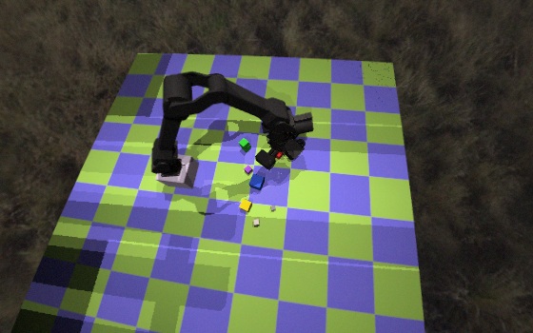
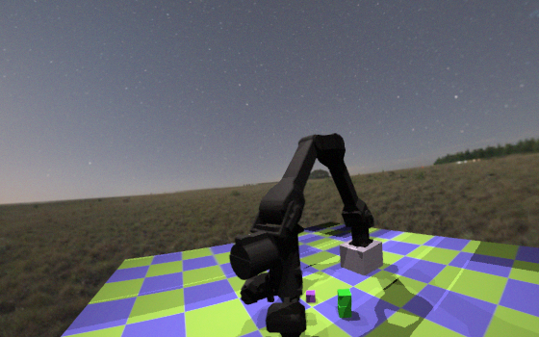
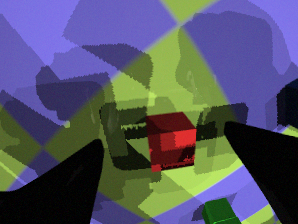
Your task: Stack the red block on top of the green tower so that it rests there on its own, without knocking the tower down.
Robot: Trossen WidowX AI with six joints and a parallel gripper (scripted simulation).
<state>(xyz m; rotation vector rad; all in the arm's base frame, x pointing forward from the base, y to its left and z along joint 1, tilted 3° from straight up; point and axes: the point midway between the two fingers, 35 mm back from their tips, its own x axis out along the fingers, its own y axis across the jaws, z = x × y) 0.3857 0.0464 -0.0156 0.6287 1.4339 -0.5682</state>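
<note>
Right now the red block is right at my gripper tip. The rest, counted from my gripper tip: small purple cube: 120 mm behind, 50 mm to the right; then blue cube: 90 mm behind, 110 mm to the right, 10 mm above; then yellow cube: 130 mm behind, 190 mm to the right, 10 mm above.
</note>
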